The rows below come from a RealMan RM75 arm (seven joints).
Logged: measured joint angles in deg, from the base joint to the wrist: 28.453, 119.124, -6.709, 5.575, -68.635, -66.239, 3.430; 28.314, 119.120, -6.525, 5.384, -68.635, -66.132, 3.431; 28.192, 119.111, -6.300, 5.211, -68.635, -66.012, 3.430; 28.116, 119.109, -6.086, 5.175, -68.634, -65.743, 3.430; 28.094, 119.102, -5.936, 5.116, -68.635, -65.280, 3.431; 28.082, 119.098, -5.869, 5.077, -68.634, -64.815, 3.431; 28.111, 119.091, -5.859, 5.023, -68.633, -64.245, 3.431; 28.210, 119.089, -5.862, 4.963, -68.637, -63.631, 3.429; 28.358, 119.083, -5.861, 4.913, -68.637, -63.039, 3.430; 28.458, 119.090, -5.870, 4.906, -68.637, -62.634, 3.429; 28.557, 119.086, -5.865, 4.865, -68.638, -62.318, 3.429; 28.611, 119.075, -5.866, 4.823, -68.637, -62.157, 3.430; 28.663, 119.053, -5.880, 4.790, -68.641, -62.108, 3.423; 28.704, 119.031, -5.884, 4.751, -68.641, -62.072, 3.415; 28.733, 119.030, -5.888, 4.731, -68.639, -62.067, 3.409; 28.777, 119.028, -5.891, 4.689, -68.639, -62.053, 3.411; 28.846, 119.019, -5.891, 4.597, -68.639, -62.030, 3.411; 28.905, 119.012, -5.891, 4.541, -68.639, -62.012, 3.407; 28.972, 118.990, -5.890, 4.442, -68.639, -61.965, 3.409; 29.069, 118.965, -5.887, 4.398, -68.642, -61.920, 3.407
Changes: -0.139, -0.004, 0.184, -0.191, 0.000, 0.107, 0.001; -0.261, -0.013, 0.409, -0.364, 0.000, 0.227, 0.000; -0.337, -0.015, 0.623, -0.400, 0.001, 0.496, 0.000; -0.359, -0.022, 0.773, -0.459, 0.000, 0.959, 0.001; -0.371, -0.026, 0.840, -0.498, 0.001, 1.424, 0.001; -0.342, -0.033, 0.850, -0.552, 0.002, 1.994, 0.001; -0.243, -0.035, 0.847, -0.612, -0.002, 2.608, -0.001; -0.095, -0.041, 0.848, -0.662, -0.002, 3.200, 0.000; 0.005, -0.034, 0.839, -0.669, -0.002, 3.605, -0.001; 0.104, -0.038, 0.844, -0.710, -0.003, 3.921, -0.001; 0.158, -0.049, 0.843, -0.752, -0.002, 4.082, 0.000; 0.210, -0.071, 0.829, -0.785, -0.006, 4.131, -0.007; 0.251, -0.093, 0.825, -0.824, -0.006, 4.167, -0.015; 0.280, -0.094, 0.821, -0.844, -0.004, 4.172, -0.021; 0.324, -0.096, 0.818, -0.886, -0.004, 4.186, -0.019; 0.393, -0.105, 0.818, -0.978, -0.004, 4.209, -0.019; 0.452, -0.112, 0.818, -1.034, -0.004, 4.227, -0.023; 0.519, -0.134, 0.819, -1.133, -0.004, 4.274, -0.021; 0.616, -0.159, 0.822, -1.177, -0.007, 4.319, -0.023
